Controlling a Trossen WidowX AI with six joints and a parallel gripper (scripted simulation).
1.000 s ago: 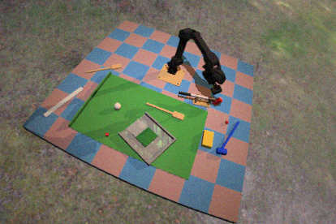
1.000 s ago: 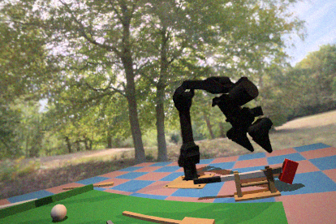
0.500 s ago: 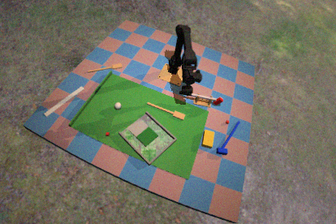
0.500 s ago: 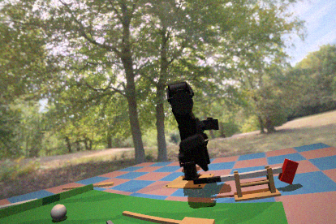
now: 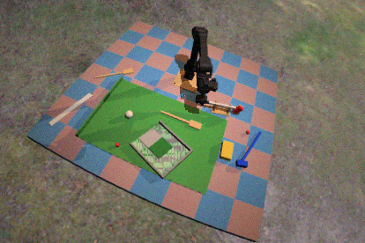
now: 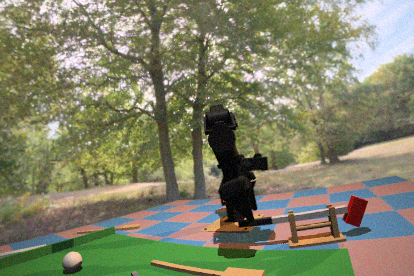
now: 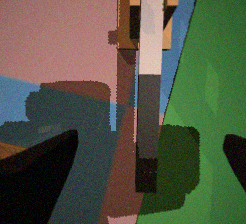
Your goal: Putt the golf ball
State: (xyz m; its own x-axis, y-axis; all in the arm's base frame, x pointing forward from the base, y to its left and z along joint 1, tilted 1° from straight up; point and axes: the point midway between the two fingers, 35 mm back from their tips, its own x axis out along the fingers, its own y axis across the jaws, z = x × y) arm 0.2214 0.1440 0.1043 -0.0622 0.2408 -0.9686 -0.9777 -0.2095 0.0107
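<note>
Right now the red putter is 30 mm behind my gripper tip, 110 mm to the left of it and 20 mm below it. The rest, counted from my gripper tip: blue putter (170 mm ahead, 360 mm to the left, 60 mm below); then yellow block (230 mm ahead, 230 mm to the left, 60 mm below); then white golf ball (260 mm ahead, 350 mm to the right, 50 mm below).
</note>
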